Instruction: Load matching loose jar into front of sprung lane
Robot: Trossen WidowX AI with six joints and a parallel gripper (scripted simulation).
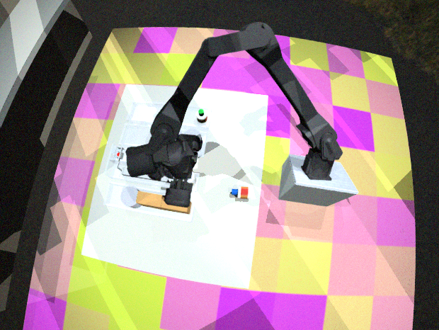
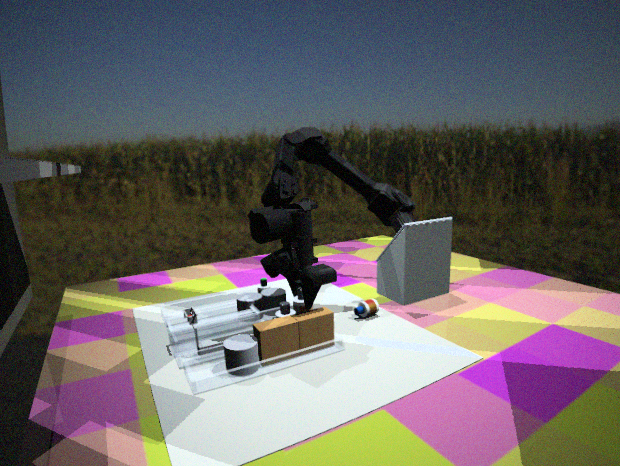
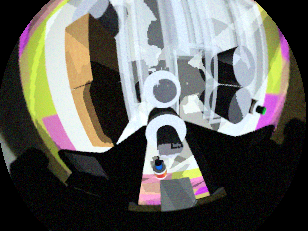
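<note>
The clear lane rack is 15 cm ahead of my gripper tip, 4 cm to the right of it and 4 cm below it. From my gripper tip the other things lie so: red mark: 22 cm ahead, 6 cm to the right, 1 cm above.
</note>
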